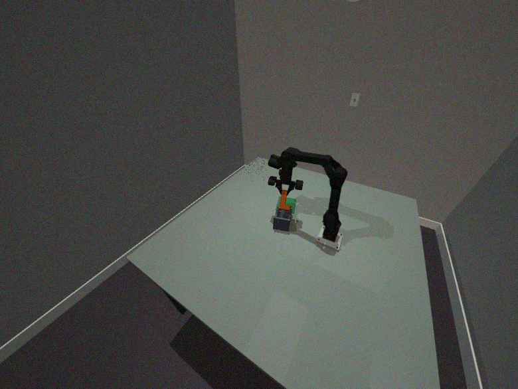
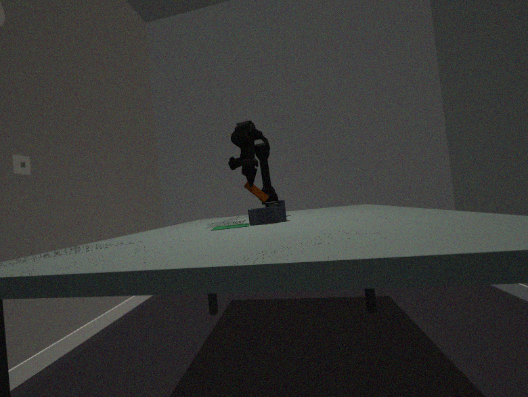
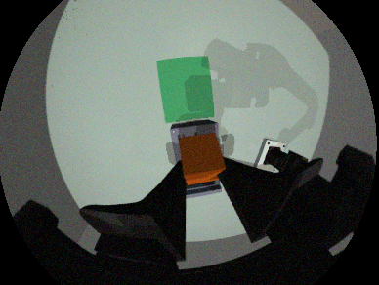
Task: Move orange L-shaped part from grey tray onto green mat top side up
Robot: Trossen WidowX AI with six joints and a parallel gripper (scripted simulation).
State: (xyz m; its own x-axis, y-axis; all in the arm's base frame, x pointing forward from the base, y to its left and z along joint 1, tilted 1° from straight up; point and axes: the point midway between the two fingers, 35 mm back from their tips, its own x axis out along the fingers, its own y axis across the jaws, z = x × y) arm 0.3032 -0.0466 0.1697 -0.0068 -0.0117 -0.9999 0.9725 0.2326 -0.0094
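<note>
My gripper tip is 10 mm short of the green mat, 100 mm to the left of it and 170 mm above it. The rest, counted from my gripper tip: orange L-shaped part 20 mm behind, 30 mm to the left, 30 mm below.
</note>
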